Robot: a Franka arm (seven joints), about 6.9 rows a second.
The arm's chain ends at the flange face. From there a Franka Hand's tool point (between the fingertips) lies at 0.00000 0.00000 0.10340 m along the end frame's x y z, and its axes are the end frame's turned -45 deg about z.
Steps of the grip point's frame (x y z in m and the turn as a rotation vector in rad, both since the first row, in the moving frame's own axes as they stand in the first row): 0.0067, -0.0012, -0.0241, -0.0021, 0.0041, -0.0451; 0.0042, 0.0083, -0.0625, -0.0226, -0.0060, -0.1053; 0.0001, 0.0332, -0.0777, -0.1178, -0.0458, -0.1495
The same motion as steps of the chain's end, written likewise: 0.0034, -0.0054, -0.0241, 0.0014, 0.0044, -0.0451; 0.0075, 0.0009, -0.0625, -0.0202, 0.0117, -0.1053; 0.0174, 0.0119, -0.0769, -0.1157, 0.0509, -0.1495
